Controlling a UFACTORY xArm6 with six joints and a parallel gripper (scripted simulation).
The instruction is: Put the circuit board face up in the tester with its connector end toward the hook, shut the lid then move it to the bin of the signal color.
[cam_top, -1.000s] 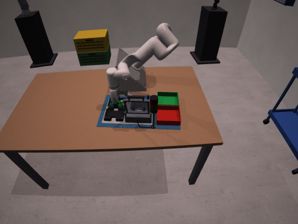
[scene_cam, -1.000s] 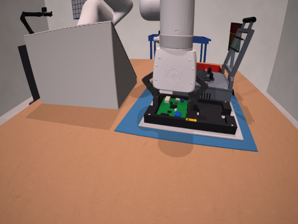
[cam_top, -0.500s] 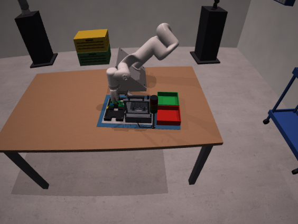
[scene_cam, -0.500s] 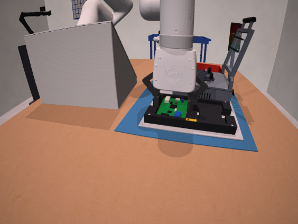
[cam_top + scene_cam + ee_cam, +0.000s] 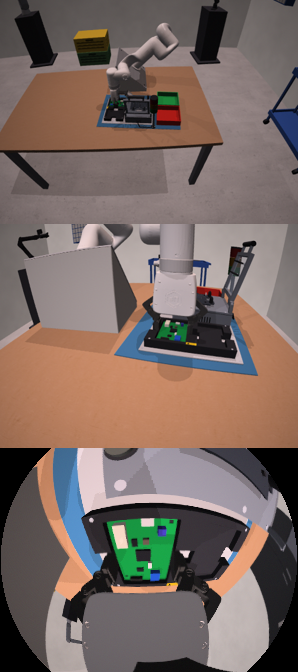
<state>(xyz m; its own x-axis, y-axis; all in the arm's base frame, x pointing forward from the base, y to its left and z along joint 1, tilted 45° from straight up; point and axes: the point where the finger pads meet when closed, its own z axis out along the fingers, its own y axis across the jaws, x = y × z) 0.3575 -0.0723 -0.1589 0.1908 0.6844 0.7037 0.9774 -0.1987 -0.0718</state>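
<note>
Right now my hand is right at the green circuit board. Round my hand: latch hook 22 cm to the left, 6 cm above, 4 cm ahead; then tester lid 21 cm ahead, 16 cm above, 13 cm to the left; then plate 16 cm to the left, 10 cm ahead, 5 cm above.
</note>
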